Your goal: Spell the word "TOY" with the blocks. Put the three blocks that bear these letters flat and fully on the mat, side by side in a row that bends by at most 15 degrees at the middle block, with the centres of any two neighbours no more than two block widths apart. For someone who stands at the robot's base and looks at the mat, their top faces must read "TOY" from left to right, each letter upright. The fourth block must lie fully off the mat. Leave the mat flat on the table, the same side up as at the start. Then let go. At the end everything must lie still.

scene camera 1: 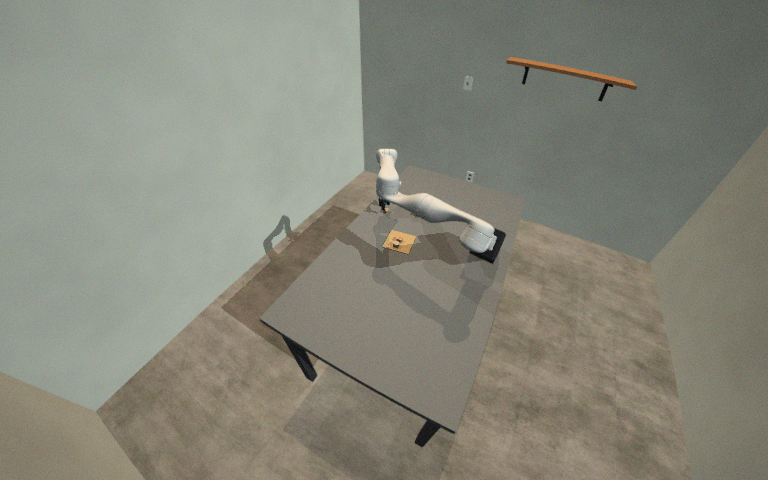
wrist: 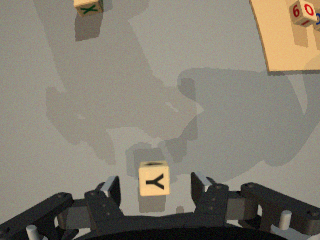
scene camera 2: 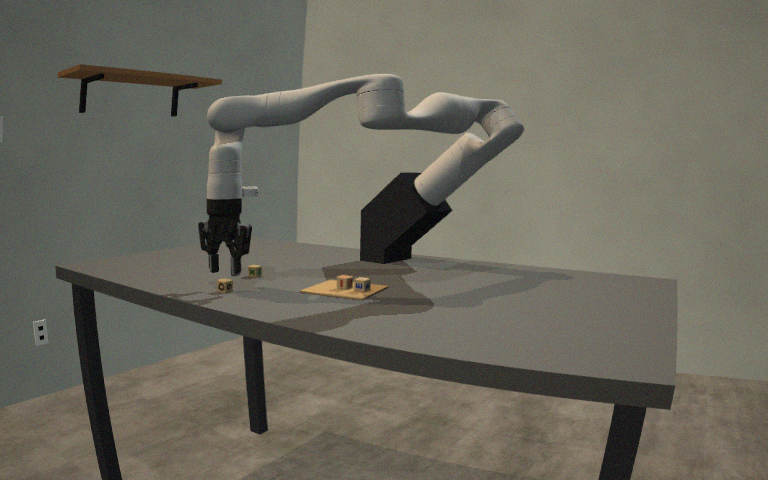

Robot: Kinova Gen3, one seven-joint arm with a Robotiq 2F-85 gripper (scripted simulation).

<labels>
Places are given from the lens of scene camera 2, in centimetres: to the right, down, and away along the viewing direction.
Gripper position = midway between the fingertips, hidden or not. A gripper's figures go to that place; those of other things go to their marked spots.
my gripper (scene camera 2: 224,273): -33, 7, 117
tan mat (scene camera 2: 328,288): -12, 10, 124
</labels>
